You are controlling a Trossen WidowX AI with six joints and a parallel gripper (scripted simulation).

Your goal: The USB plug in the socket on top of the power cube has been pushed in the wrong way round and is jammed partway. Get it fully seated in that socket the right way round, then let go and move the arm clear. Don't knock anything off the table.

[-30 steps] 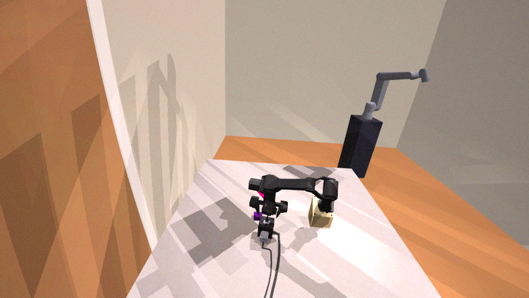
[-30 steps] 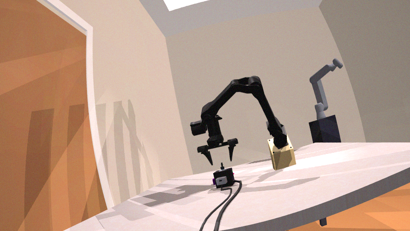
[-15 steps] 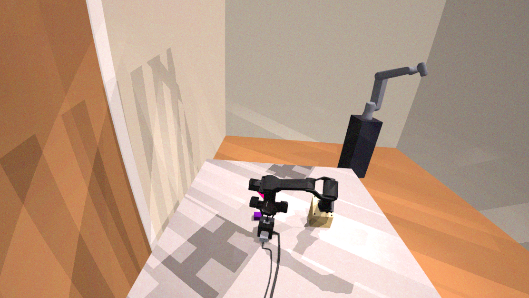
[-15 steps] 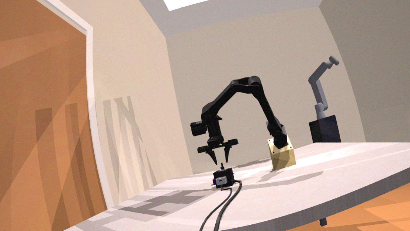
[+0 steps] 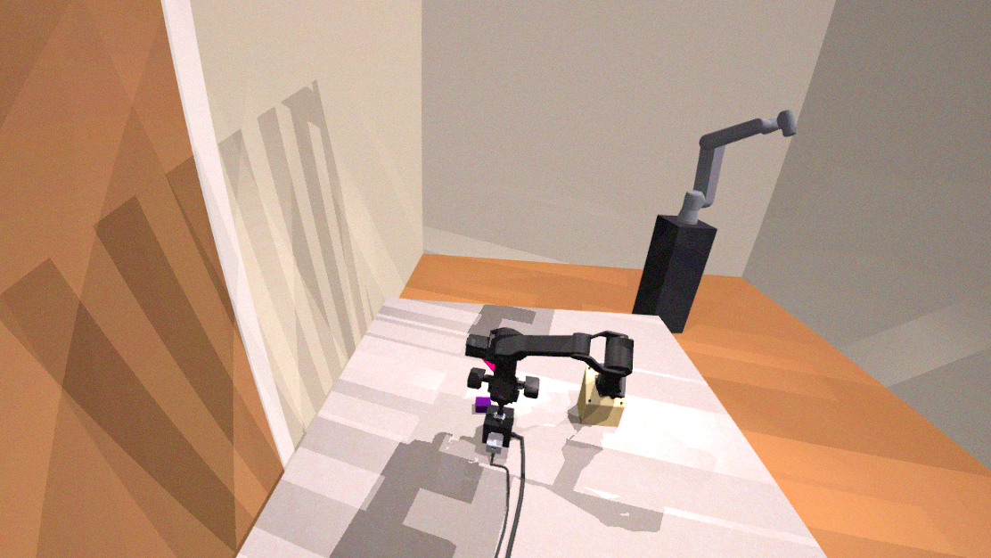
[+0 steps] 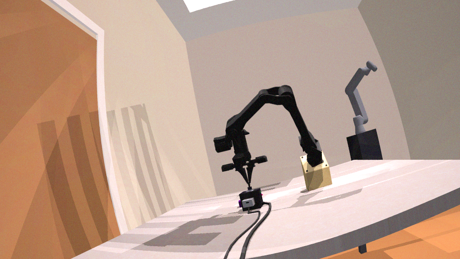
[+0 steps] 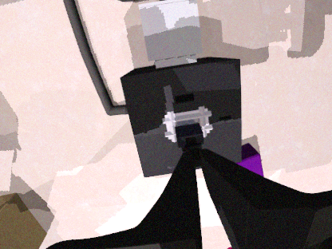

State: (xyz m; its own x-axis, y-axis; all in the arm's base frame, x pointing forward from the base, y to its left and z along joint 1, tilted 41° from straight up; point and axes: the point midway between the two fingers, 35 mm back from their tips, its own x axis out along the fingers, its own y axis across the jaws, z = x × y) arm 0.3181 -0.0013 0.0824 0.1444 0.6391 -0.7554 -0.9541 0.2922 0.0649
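Now: the purple block 10 cm to the right of my gripper tip, 9 cm below it and 4 cm ahead of it. From my gripper tip the other things lie so: USB plug 2 cm below.
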